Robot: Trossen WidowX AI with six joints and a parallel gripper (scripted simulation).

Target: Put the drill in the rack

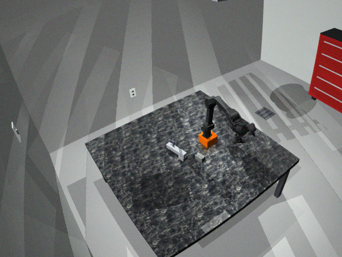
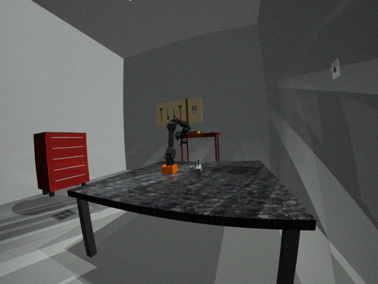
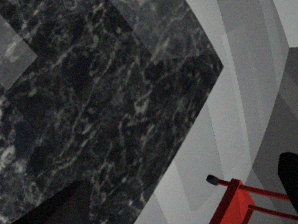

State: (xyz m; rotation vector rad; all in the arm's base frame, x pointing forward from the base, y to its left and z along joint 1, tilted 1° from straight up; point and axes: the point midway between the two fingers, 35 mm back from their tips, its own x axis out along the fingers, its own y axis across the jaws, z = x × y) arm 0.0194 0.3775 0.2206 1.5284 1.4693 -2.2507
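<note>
Now: the dark key 51 cm to the right of my gripper tip, 26 cm ahead of it and 16 cm below it. Also, from my gripper tip: dark block: 31 cm to the right, 24 cm below, 18 cm ahead; grey metal block: 47 cm to the right, 26 cm ahead, 22 cm below.
</note>
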